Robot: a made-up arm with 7 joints. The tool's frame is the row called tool.
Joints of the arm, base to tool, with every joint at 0 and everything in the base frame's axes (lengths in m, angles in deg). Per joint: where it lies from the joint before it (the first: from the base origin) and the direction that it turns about. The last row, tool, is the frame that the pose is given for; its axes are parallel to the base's.
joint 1: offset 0 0 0.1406 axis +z
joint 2: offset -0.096 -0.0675 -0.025 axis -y
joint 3: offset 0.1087 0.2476 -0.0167 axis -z
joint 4: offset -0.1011 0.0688 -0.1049 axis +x
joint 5: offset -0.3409 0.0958 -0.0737 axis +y
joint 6: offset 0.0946 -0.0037 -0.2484 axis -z
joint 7: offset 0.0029 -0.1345 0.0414 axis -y
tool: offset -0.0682 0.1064 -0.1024
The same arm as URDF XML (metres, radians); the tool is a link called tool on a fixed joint. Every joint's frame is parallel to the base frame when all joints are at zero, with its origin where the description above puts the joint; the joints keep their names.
<robot name="arm">
  <joint name="joint 1" type="continuous">
    <parent link="base_link"/>
    <child link="link1"/>
    <origin xyz="0 0 0.1406"/>
    <axis xyz="0 0 1"/>
  </joint>
  <joint name="joint 2" type="continuous">
    <parent link="link1"/>
    <child link="link2"/>
    <origin xyz="-0.096 -0.0675 -0.025"/>
    <axis xyz="0 -1 0"/>
  </joint>
  <joint name="joint 3" type="continuous">
    <parent link="link2"/>
    <child link="link3"/>
    <origin xyz="0.1087 0.2476 -0.0167"/>
    <axis xyz="0 0 -1"/>
  </joint>
  <joint name="joint 4" type="continuous">
    <parent link="link3"/>
    <child link="link4"/>
    <origin xyz="-0.1011 0.0688 -0.1049"/>
    <axis xyz="1 0 0"/>
  </joint>
  <joint name="joint 5" type="continuous">
    <parent link="link4"/>
    <child link="link5"/>
    <origin xyz="-0.3409 0.0958 -0.0737"/>
    <axis xyz="0 1 0"/>
  </joint>
  <joint name="joint 6" type="continuous">
    <parent link="link5"/>
    <child link="link6"/>
    <origin xyz="0.0946 -0.0037 -0.2484"/>
    <axis xyz="0 0 -1"/>
  </joint>
  <joint name="joint 7" type="continuous">
    <parent link="link6"/>
    <child link="link7"/>
    <origin xyz="0.0029 -0.1345 0.0414"/>
    <axis xyz="0 -1 0"/>
  </joint>
  <joint name="tool_fixed" type="fixed">
    <parent link="link7"/>
    <child link="tool"/>
    <origin xyz="-0.0682 0.1064 -0.1024"/>
  </joint>
  <link name="base_link"/>
  <link name="link1"/>
  <link name="link2"/>
  <link name="link3"/>
  <link name="link4"/>
  <link name="link5"/>
  <link name="link6"/>
  <link name="link7"/>
  <link name="tool"/>
</robot>

